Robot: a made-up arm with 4 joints.
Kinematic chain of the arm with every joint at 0, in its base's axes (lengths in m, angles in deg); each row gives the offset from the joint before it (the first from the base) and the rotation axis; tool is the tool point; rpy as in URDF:
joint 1: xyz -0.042 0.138 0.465 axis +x
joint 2: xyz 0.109 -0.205 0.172 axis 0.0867 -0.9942 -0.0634
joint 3: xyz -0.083 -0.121 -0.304 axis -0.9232 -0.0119 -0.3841
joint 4: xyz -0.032 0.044 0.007 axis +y
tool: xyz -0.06 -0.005 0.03 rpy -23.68 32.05 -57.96
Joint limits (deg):
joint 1: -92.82..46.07
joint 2: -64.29..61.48
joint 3: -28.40..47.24
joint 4: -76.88..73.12
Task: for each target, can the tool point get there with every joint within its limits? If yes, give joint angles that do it. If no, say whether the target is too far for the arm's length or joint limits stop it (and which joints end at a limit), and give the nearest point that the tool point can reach.
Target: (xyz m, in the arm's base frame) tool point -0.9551 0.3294 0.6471
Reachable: no: too far | nearest point -0.3172 0.3141 0.7950 | short by 0.655 m
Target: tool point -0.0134 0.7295 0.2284
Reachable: no: joint limits stop it (at a limit: joint 1, joint 3) | nearest point 0.0512 0.1110 0.1484 | short by 0.627 m
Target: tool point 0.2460 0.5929 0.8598
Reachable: no: joint limits stop it (at a limit: joint 1, joint 2, joint 3) | nearest point -0.1719 0.3468 0.8116 | short by 0.487 m
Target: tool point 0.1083 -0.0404 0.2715
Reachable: yes | joints 19.12 34.80 30.39 37.57
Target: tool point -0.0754 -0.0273 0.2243
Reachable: yes | joints 27.43 4.77 28.06 -4.34
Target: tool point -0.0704 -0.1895 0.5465
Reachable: yes | joints -47.08 5.12 15.18 -58.17
